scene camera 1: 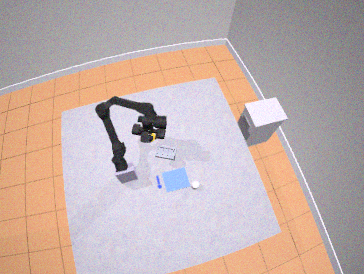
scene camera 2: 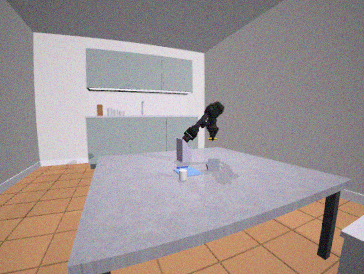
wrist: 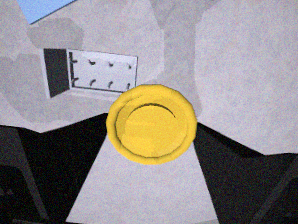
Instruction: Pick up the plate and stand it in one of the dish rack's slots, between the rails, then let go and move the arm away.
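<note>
There's a yellow plate (wrist: 149,124) here, and it's held by the gripper (wrist: 151,122). You'd also see a grey dish rack (wrist: 65,69).
</note>
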